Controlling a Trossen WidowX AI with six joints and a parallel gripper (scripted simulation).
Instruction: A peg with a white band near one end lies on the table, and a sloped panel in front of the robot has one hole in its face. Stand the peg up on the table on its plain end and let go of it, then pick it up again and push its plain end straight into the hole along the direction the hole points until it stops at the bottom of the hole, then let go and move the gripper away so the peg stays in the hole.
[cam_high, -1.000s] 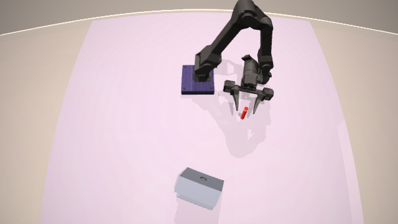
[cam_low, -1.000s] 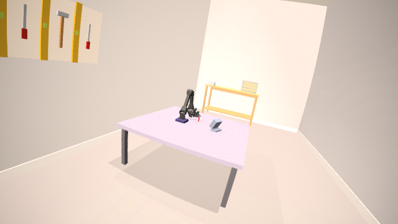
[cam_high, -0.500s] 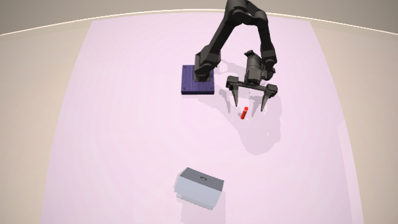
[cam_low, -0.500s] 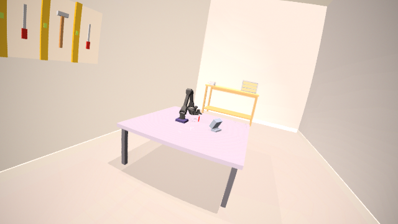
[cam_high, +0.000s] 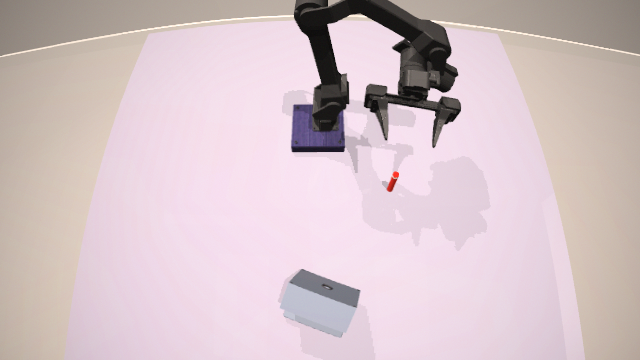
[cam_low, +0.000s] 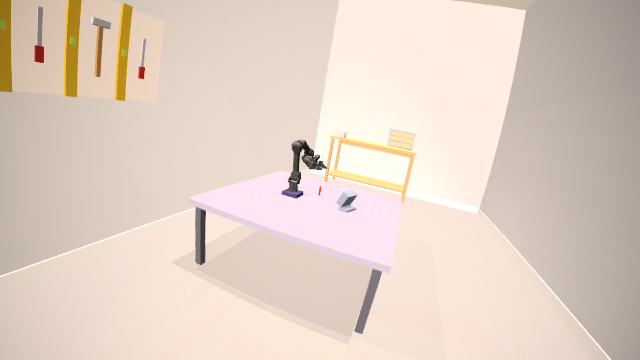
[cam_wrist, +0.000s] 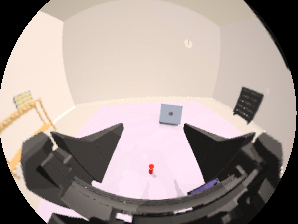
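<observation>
The peg is 1 cm behind my gripper tip and 17 cm below it. The rest, counted from my gripper tip: grey sloped panel 25 cm ahead, 17 cm to the right, 14 cm below.
</observation>
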